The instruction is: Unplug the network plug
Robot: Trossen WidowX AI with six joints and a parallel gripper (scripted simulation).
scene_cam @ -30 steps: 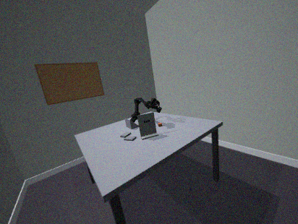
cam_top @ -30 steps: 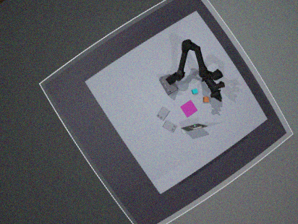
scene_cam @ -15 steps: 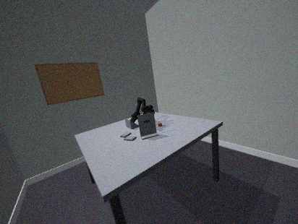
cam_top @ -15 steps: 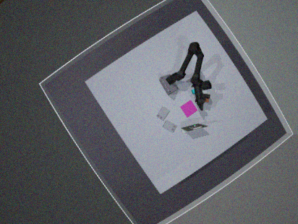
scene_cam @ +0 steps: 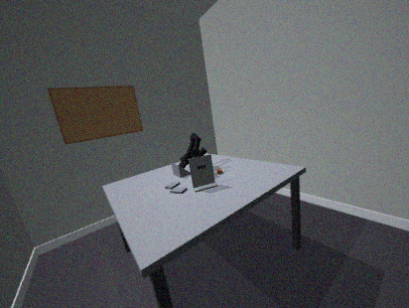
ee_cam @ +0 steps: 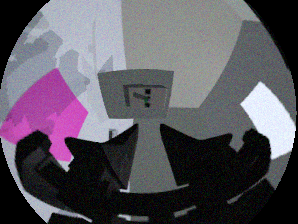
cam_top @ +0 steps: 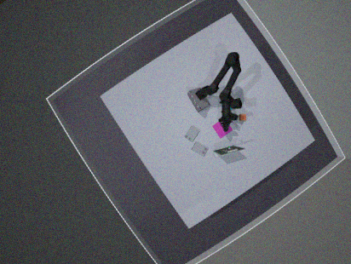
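Now: gripper tip 110 mm short of the network plug and 50 mm to the left of it. Round my gripper tip: marked square (10 mm behind, 40 mm to the left, 150 mm below); then panel (130 mm ahead, 60 mm to the right, 50 mm below).
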